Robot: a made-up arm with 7 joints.
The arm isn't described. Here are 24 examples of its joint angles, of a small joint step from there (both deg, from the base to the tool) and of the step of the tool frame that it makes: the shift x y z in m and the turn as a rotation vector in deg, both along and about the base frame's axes.
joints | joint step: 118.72 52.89 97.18 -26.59 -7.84 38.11 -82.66 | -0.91 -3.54 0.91 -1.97 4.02 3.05 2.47
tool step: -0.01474 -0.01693 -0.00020 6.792 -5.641 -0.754
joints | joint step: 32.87 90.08 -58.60 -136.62 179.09 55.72 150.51 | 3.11 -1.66 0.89 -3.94 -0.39 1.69 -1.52
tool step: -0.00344 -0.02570 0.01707 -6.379 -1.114 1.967
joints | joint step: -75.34 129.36 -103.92 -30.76 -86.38 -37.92 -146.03 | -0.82 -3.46 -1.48 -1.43 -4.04 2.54 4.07
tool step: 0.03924 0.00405 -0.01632 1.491 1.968 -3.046
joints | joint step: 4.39 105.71 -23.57 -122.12 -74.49 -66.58 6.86 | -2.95 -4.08 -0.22 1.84 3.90 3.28 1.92
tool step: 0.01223 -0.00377 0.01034 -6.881 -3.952 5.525
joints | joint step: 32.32 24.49 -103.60 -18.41 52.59 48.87 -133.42 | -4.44 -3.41 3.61 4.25 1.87 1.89 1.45
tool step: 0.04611 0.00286 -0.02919 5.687 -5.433 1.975
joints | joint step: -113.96 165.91 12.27 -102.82 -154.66 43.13 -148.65 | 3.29 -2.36 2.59 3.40 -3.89 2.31 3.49
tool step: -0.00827 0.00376 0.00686 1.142 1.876 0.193
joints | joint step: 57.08 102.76 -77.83 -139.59 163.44 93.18 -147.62 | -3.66 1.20 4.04 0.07 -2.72 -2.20 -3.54
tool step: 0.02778 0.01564 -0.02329 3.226 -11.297 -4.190
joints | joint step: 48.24 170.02 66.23 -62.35 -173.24 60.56 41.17 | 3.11 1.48 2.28 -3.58 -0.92 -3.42 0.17
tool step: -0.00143 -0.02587 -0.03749 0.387 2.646 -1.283
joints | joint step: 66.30 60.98 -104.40 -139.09 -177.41 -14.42 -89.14 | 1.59 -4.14 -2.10 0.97 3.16 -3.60 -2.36
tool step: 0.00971 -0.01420 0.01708 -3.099 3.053 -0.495
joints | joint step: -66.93 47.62 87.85 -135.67 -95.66 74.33 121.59 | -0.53 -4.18 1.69 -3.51 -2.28 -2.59 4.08
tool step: 0.00386 -0.00227 -0.01537 -0.329 0.559 3.773
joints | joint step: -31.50 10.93 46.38 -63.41 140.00 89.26 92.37 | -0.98 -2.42 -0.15 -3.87 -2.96 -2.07 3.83
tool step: 0.00579 -0.01259 0.01979 0.514 1.146 -2.919
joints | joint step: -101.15 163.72 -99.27 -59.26 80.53 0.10 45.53 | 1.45 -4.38 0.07 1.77 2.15 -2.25 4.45
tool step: 0.02450 0.00658 0.01258 2.030 -4.203 -3.638
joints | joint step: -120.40 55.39 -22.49 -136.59 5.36 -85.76 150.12 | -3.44 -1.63 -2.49 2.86 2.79 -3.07 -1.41
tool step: -0.00310 -0.00862 0.00376 4.028 0.403 -2.865
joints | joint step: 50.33 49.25 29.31 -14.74 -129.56 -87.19 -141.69 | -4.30 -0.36 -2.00 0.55 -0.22 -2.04 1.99
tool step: 0.02268 0.00268 -0.02525 -1.872 -1.105 0.936
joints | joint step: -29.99 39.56 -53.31 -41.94 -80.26 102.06 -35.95 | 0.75 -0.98 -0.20 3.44 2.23 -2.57 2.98
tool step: -0.01218 0.01402 -0.01273 -2.387 2.915 0.239
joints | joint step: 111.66 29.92 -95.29 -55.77 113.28 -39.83 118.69 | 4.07 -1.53 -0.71 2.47 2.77 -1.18 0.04
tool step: 0.01298 -0.01166 0.03248 1.197 5.574 -0.340
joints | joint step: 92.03 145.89 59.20 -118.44 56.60 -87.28 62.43 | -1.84 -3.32 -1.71 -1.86 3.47 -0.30 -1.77
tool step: 0.00004 0.01106 0.00635 -1.302 0.195 5.140
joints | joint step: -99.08 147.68 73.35 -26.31 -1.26 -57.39 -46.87 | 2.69 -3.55 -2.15 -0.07 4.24 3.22 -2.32
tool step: 0.02163 0.01580 0.03630 0.568 3.002 -5.766
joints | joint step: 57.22 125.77 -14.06 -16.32 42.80 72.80 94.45 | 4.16 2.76 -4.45 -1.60 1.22 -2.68 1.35
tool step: 0.01816 -0.00187 -0.01174 0.007 8.257 -2.053
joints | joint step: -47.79 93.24 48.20 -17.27 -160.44 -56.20 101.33 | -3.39 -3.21 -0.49 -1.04 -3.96 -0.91 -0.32
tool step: 0.02462 -0.00366 -0.00748 -0.817 1.917 -2.075
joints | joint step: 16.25 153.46 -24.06 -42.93 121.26 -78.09 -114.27 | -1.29 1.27 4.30 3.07 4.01 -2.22 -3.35
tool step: -0.00438 -0.02687 0.03375 1.922 -10.650 -3.889
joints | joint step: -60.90 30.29 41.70 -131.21 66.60 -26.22 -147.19 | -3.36 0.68 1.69 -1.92 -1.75 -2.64 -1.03
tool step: -0.03158 0.00006 -0.00184 -3.243 -7.272 2.244
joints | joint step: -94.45 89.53 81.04 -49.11 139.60 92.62 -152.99 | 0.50 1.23 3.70 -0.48 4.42 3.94 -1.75
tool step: -0.01477 0.00358 -0.01742 2.032 -8.089 2.908
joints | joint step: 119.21 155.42 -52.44 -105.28 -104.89 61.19 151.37 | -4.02 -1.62 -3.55 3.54 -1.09 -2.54 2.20
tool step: 0.01444 0.02189 0.01121 4.221 0.982 -2.800
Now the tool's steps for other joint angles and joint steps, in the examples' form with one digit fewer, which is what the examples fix.
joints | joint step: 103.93 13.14 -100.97 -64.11 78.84 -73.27 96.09 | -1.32 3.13 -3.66 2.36 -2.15 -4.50 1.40
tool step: -0.0320 0.0237 0.0280 -1.05 -3.72 -3.76
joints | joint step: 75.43 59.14 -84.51 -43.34 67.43 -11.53 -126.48 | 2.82 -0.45 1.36 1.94 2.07 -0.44 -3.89
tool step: -0.0060 0.0013 0.0227 0.06 2.08 -1.67
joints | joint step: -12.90 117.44 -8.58 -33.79 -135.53 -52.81 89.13 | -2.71 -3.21 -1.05 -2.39 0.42 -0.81 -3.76
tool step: 0.0182 0.0025 -0.0231 -4.03 3.15 -3.52
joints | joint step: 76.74 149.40 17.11 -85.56 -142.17 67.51 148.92 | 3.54 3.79 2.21 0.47 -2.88 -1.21 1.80
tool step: -0.0004 -0.0191 -0.0190 1.90 4.48 -3.98
